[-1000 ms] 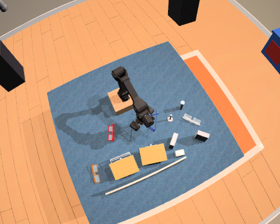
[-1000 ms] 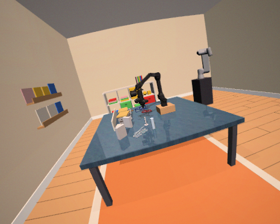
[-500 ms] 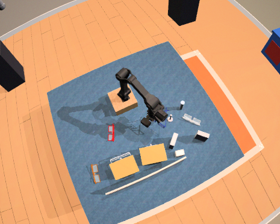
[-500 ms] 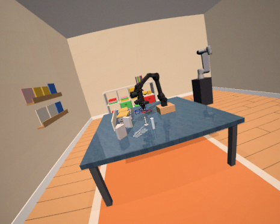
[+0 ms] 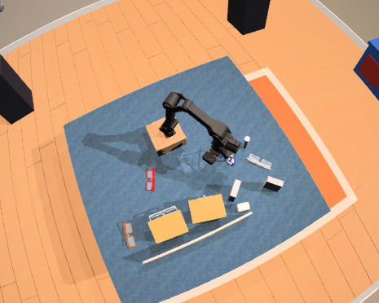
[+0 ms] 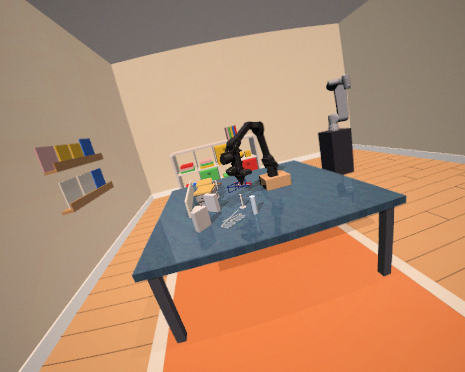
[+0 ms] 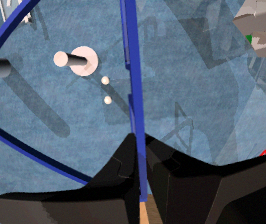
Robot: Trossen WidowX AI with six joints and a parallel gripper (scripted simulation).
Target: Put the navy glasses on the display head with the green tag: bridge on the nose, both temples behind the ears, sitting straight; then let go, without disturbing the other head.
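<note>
My gripper tip is now 30 mm short of the small stand, 70 mm to the right of it and 90 mm above it.
</note>
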